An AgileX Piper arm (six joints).
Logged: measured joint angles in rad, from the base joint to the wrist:
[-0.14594, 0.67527, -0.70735, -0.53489, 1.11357, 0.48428]
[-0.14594, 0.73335, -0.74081, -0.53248, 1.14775, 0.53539]
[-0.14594, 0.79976, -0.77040, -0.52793, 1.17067, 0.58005]
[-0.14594, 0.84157, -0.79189, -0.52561, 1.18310, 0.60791]
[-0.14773, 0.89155, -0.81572, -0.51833, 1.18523, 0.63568]
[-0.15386, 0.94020, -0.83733, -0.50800, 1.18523, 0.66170]
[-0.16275, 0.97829, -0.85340, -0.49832, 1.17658, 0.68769]
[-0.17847, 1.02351, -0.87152, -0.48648, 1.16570, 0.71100]
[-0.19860, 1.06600, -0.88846, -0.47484, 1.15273, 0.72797]
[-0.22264, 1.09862, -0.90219, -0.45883, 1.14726, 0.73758]
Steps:
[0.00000, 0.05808, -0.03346, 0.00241, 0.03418, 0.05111]
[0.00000, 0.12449, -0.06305, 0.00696, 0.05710, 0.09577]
[0.00000, 0.16630, -0.08454, 0.00928, 0.06953, 0.12363]
[-0.00179, 0.21628, -0.10837, 0.01656, 0.07166, 0.15140]
[-0.00792, 0.26493, -0.12998, 0.02689, 0.07166, 0.17742]
[-0.01681, 0.30302, -0.14605, 0.03657, 0.06301, 0.20341]
[-0.03253, 0.34824, -0.16417, 0.04841, 0.05213, 0.22672]
[-0.05266, 0.39073, -0.18111, 0.06005, 0.03916, 0.24369]
[-0.07670, 0.42335, -0.19484, 0.07606, 0.03369, 0.25330]

